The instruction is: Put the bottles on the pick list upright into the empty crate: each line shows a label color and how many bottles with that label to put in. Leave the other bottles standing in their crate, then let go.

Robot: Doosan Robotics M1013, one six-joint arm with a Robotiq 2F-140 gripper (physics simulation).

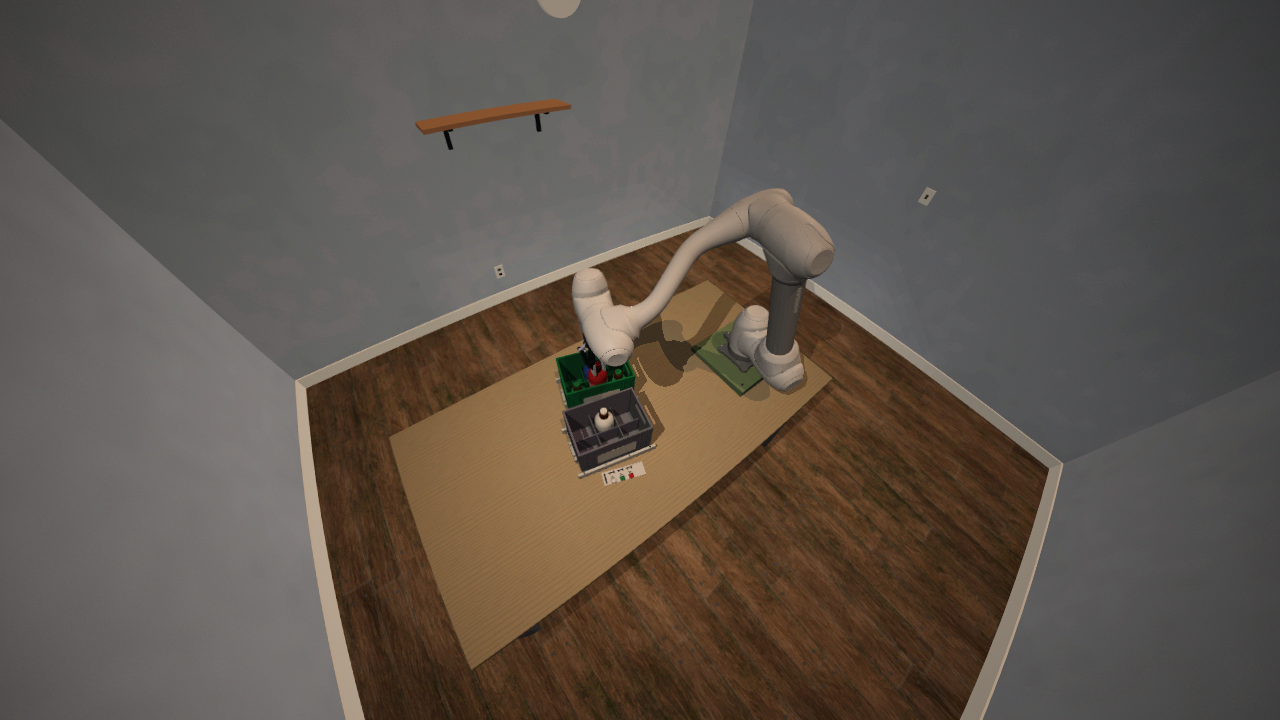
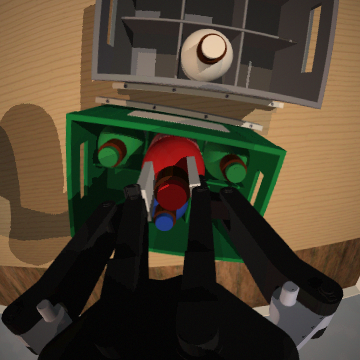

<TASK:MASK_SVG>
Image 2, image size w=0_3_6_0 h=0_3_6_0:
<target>my gripper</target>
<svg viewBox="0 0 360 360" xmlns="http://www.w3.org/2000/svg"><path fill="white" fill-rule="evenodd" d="M343 291L335 280L301 260L237 188L224 186L219 189L219 192L210 191L204 175L197 172L194 156L186 156L191 201L187 249L184 251L182 274L162 280L148 278L148 221L151 221L155 176L152 161L144 161L137 182L123 187L124 202L116 204L114 200L101 202L63 247L38 281L7 305L1 314L1 320L32 353L38 355L37 360L299 360L297 350L309 338L318 338L322 335L343 296ZM106 265L99 299L80 314ZM211 218L220 219L221 224L261 294L269 304L268 313L274 323L216 282Z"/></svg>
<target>red bottle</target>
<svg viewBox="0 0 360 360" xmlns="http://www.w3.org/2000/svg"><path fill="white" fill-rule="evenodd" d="M157 132L143 157L141 169L144 161L152 161L155 176L154 198L161 207L175 210L182 207L190 197L186 156L194 156L198 174L204 175L204 162L195 138Z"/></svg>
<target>white bottle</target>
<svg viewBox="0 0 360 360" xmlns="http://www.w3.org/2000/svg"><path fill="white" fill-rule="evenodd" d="M202 28L192 32L184 40L180 53L181 68L184 74L191 80L211 81L219 78L228 70L232 62L233 52L231 44L224 34L215 29Z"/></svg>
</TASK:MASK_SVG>
